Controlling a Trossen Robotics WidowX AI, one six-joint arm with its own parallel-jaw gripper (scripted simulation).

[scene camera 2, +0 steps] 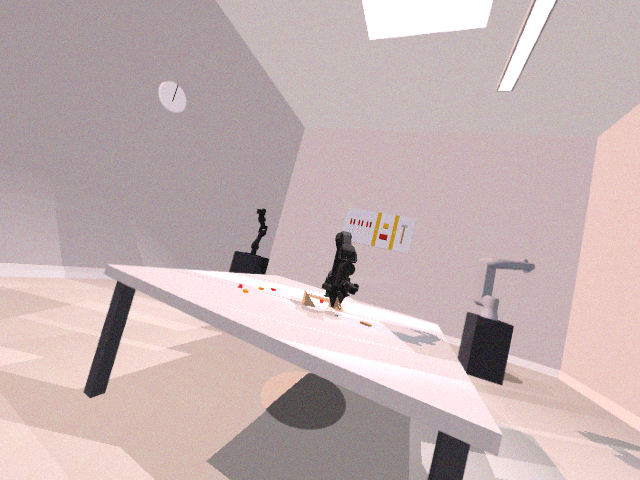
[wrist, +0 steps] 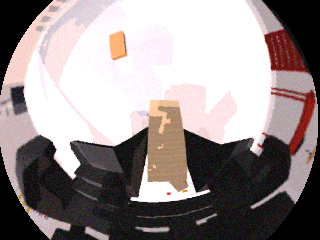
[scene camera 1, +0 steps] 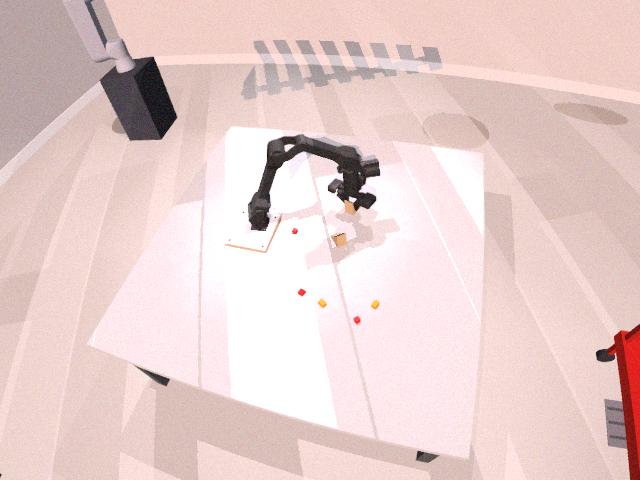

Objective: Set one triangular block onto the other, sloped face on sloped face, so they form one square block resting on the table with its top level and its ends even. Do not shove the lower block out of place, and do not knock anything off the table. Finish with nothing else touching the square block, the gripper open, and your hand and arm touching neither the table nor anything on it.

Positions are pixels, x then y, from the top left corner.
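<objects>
My gripper [scene camera 1: 352,208] is holding a tan triangular block [wrist: 166,150].
</objects>
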